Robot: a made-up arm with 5 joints. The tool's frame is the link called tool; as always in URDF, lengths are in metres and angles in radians. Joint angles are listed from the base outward. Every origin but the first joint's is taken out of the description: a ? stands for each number. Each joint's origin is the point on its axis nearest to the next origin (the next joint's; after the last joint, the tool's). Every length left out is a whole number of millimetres.
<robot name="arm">
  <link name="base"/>
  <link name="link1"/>
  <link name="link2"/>
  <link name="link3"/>
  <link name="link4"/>
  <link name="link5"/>
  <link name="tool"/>
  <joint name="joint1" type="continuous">
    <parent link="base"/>
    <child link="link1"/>
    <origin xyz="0.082 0.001 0.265" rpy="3.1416 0 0"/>
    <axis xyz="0 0 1"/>
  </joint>
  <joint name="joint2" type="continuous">
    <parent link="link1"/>
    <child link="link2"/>
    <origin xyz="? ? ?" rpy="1.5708 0 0"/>
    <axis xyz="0 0 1"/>
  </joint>
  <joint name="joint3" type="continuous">
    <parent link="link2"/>
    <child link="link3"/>
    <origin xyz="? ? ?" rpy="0 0 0"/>
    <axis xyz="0 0 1"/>
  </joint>
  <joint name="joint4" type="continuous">
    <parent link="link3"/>
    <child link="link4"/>
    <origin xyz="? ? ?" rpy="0 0 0"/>
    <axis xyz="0 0 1"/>
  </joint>
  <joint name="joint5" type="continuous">
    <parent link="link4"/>
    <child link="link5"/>
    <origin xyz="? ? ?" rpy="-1.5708 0 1.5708"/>
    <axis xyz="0 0 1"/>
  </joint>
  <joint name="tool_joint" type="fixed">
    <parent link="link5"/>
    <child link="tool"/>
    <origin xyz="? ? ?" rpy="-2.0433 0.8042 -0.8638"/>
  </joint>
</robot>
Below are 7 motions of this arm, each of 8 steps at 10 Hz.
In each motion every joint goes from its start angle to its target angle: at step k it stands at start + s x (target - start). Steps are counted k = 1, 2, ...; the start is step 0. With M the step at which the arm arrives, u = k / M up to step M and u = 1 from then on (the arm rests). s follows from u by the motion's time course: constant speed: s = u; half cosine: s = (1 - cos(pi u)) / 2; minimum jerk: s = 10 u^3 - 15 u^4 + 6 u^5.
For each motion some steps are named. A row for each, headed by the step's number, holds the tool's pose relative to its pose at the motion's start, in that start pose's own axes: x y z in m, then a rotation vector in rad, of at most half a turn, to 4 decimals.
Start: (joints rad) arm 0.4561 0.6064 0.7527 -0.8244 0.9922
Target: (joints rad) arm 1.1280 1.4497 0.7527 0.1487 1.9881
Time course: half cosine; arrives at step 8
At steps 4, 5, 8:
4: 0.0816 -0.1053 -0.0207 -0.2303 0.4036 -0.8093
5: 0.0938 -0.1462 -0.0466 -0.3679 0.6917 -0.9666
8: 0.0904 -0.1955 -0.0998 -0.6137 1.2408 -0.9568

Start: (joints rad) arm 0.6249 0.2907 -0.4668 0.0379 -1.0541
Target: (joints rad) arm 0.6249 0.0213 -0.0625 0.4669 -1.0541
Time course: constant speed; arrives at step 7
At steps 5, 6, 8:
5: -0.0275 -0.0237 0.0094 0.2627 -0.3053 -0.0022
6: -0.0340 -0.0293 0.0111 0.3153 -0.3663 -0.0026
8: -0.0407 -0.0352 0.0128 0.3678 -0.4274 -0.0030

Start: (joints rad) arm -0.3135 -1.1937 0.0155 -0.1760 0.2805
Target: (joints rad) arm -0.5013 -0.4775 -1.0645 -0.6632 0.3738
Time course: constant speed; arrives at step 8
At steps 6, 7, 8:
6: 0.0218 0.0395 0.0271 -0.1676 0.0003 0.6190
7: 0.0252 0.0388 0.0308 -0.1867 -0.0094 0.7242
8: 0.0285 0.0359 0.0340 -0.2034 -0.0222 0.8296

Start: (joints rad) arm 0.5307 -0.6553 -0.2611 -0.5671 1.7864
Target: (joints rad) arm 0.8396 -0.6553 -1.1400 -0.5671 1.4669
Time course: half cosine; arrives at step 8
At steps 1, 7, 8:
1: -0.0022 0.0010 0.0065 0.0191 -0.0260 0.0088
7: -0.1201 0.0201 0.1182 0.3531 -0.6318 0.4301
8: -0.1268 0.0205 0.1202 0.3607 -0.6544 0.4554

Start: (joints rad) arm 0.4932 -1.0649 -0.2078 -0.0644 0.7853
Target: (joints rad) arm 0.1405 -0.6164 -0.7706 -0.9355 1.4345
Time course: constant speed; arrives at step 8
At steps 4, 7, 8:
4: 0.0126 0.0067 0.0196 -0.0707 -0.3369 0.3773
7: 0.0251 0.0003 0.0277 0.0040 -0.6616 0.5857
8: 0.0301 -0.0035 0.0289 0.0531 -0.7781 0.6351

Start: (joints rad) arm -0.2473 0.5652 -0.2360 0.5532 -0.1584
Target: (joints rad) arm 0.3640 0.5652 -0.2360 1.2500 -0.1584
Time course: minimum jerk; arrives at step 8
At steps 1, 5, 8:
1: -0.0015 -0.0003 0.0026 0.0143 -0.0032 -0.0023
5: -0.0639 -0.0448 0.1078 0.6547 -0.0399 -0.1301
8: -0.0842 -0.0767 0.1393 0.8979 0.0037 -0.1939

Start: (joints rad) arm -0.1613 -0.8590 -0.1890 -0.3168 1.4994
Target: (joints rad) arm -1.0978 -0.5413 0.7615 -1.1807 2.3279
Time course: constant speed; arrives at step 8
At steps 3, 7, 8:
3: 0.0491 -0.0151 -0.0869 -0.1011 0.1455 0.0341
7: 0.0211 -0.0086 -0.2063 -0.2658 0.2768 0.2267
8: 0.0010 -0.0072 -0.2281 -0.3032 0.2904 0.2988

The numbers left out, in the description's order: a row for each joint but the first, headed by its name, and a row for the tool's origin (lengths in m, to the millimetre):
joint2: 0.013 0.067 0
joint3: 0.011 -0.157 0
joint4: 0.132 -0.032 0
joint5: 0.051 0.003 0
tool: -0.016 0.013 0

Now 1 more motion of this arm.
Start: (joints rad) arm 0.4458 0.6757 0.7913 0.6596 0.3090
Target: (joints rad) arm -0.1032 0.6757 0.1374 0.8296 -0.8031
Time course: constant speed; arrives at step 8
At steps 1, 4, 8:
1: -0.0132 0.0025 -0.0146 0.0522 0.0224 0.0892
4: -0.0423 0.0023 -0.0677 0.1490 0.1386 0.3492
8: -0.0512 -0.0157 -0.1493 0.1638 0.4043 0.6146

